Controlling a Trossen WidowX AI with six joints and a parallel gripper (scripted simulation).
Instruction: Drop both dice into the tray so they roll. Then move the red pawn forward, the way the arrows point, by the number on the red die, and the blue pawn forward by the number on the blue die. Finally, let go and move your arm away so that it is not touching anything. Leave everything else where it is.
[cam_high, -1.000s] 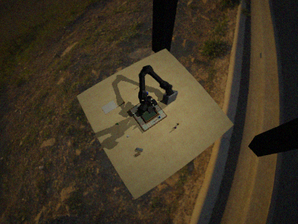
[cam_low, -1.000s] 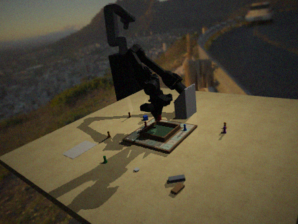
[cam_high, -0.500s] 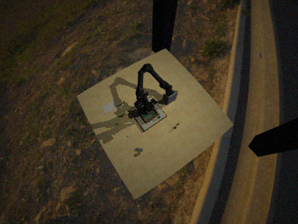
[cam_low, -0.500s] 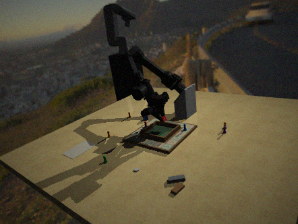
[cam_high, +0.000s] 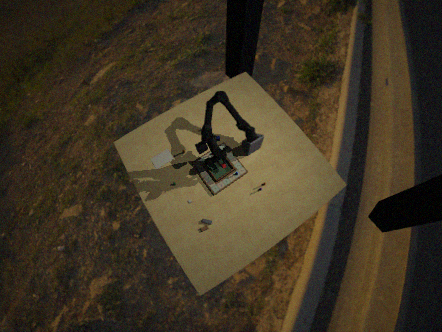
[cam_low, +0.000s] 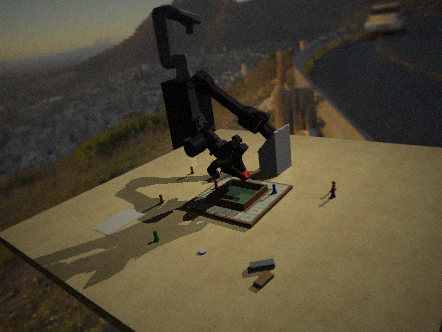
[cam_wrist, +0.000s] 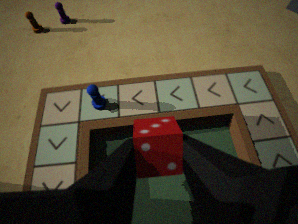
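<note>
Right now my gripper tip is right at the red die. From my gripper tip the other things lie so: red pawn 140 mm to the right, 60 mm below, 20 mm behind; blue pawn 80 mm to the left, 60 mm below, 50 mm behind; tray 80 mm below, 30 mm to the right, 10 mm ahead.
</note>
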